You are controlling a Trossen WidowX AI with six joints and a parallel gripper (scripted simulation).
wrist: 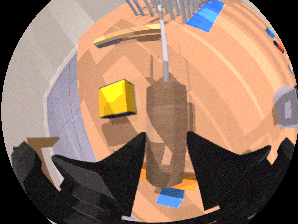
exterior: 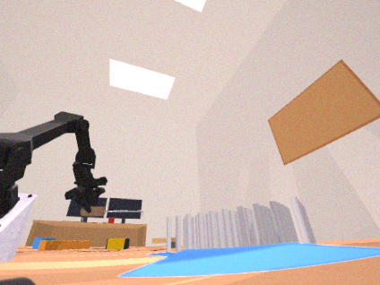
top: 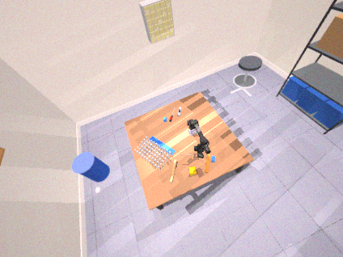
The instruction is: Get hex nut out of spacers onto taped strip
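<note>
The orange bar is 80 mm behind my gripper tip, 100 mm to the left of it and 120 mm below it. The rest, counted from my gripper tip: blue taped strip: 300 mm ahead, 400 mm to the right, 140 mm below.
</note>
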